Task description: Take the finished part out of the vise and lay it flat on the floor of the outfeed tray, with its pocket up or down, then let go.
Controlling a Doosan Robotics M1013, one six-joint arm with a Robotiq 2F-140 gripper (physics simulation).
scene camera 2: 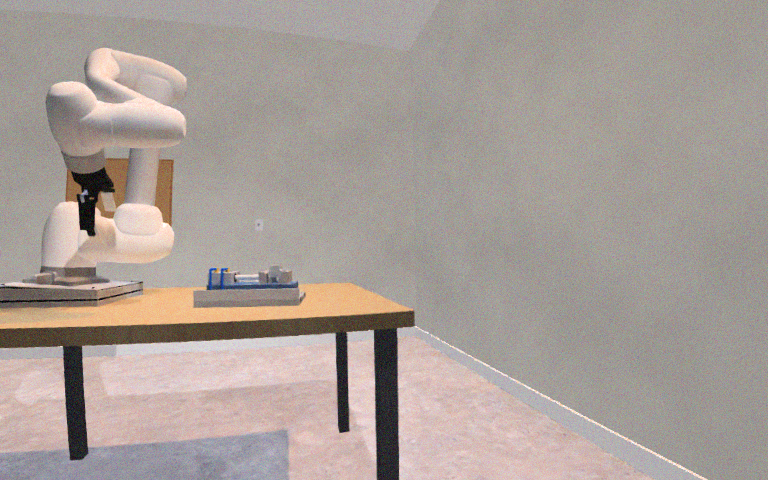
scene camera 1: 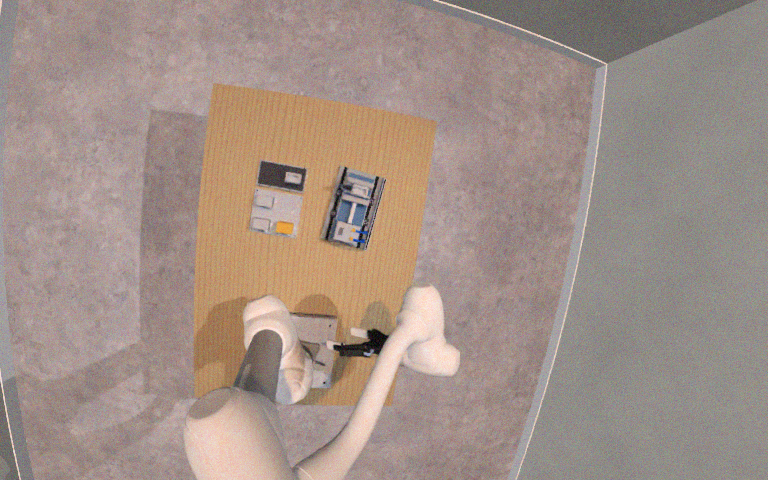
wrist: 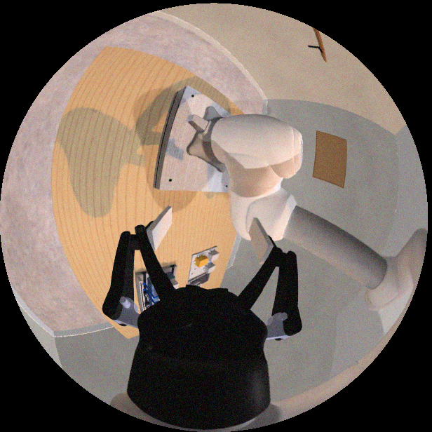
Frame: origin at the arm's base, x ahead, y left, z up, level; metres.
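Seen in the pictures: gripper, fingertip midpoint: (scene camera 2: 103,225) (scene camera 1: 339,336); arm's base, link origin: (scene camera 2: 68,282).
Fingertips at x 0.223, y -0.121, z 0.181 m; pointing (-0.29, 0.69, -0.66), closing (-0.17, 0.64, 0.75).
Note:
Pixels of each thing's top centre, then the offset from my fingertips to it. Level surfaces: height alone.
- vise, top centre: (scene camera 2: 254,270) (scene camera 1: 355,209) dy +0.072, dx +0.441, dz -0.143 m
- light grey part, top centre: (scene camera 2: 276,265) (scene camera 1: 360,191) dy +0.076, dx +0.510, dz -0.127 m
- small light grey piece, top centre: (scene camera 1: 292,177) dy +0.332, dx +0.478, dz -0.201 m
- light plate, top centre: (scene camera 1: 275,213) dy +0.356, dx +0.325, dz -0.234 m
- orange block, top centre: (scene camera 1: 284,228) dy +0.304, dx +0.285, dz -0.198 m
- wooden table, surface height: dz -0.242 m
The vise (scene camera 1: 344,211) (scene camera 2: 254,285) (wrist: 148,295) has a blue bed and grey jaws and stands on a grey base on the table. A light grey part (scene camera 1: 359,189) (scene camera 2: 275,273) sits between jaws at its far end; its pocket is too small to make out. The outfeed tray appears to be the dark tray (scene camera 1: 271,174), left of the vise in scene camera 1, with a small light grey piece (scene camera 1: 293,177) in it. My gripper (scene camera 1: 345,338) (scene camera 2: 99,217) (wrist: 211,220) is open and empty, high above the table near the robot's base, well away from the vise.
A light plate (scene camera 1: 277,210) (wrist: 196,270) next to the dark tray holds grey blocks and an orange block (scene camera 1: 284,228) (wrist: 201,261). Blue clamps (scene camera 1: 359,240) (scene camera 2: 214,278) stand at the vise's near end. The robot's base plate (scene camera 1: 322,323) (scene camera 2: 121,290) (wrist: 172,165) lies on the wooden table (scene camera 1: 317,118) (scene camera 2: 351,300).

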